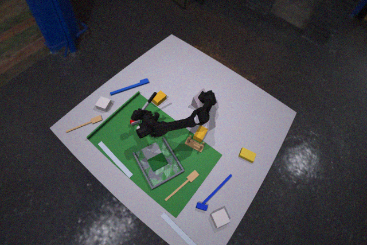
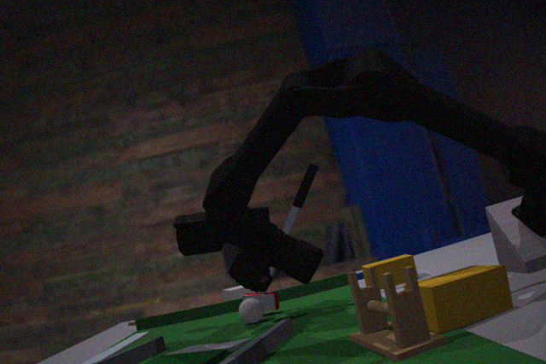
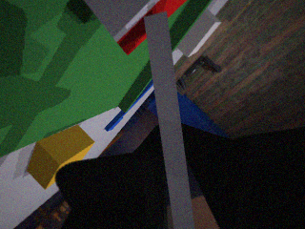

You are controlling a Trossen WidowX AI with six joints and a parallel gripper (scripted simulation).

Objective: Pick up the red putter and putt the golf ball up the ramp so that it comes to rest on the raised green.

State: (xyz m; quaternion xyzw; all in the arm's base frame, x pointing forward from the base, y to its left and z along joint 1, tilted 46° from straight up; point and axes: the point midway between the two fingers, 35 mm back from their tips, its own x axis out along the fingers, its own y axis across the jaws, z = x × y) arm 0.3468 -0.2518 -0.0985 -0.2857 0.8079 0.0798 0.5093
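My gripper tip is now 80 mm short of the white golf ball, 80 mm above it and 60 mm to the right of it. From my gripper tip the other things lie so: wooden stand 400 mm to the left, 70 mm below, 30 mm behind.
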